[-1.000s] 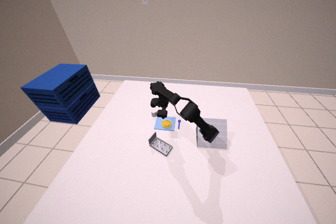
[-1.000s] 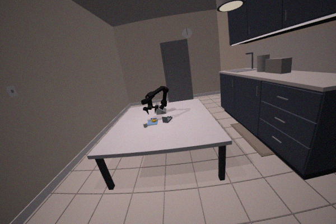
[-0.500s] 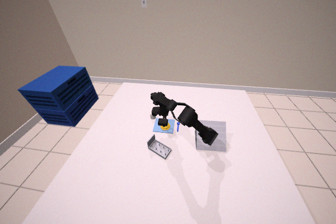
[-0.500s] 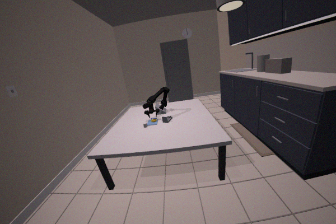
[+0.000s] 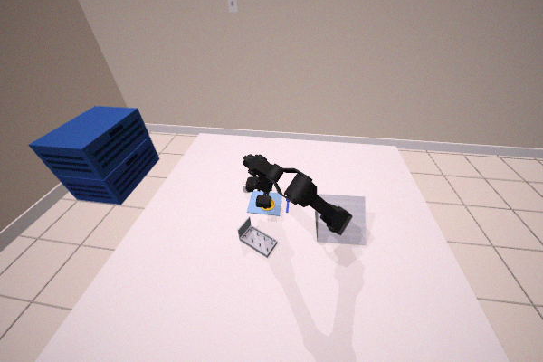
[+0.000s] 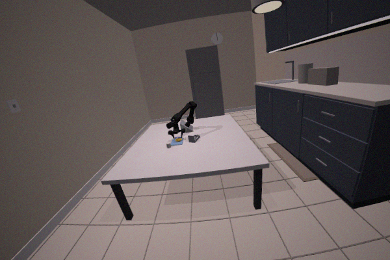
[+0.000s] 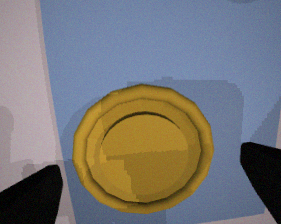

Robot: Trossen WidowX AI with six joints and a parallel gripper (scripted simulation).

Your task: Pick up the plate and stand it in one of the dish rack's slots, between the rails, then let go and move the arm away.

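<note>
Right now the yellow plate is 20 mm below my gripper tip. The rest, counted from my gripper tip: blue spoon (100 mm behind, 30 mm to the right, 30 mm below); then blue mat (30 mm below, 20 mm to the right, 10 mm ahead); then cup (110 mm ahead, 90 mm to the right, 10 mm below).
</note>
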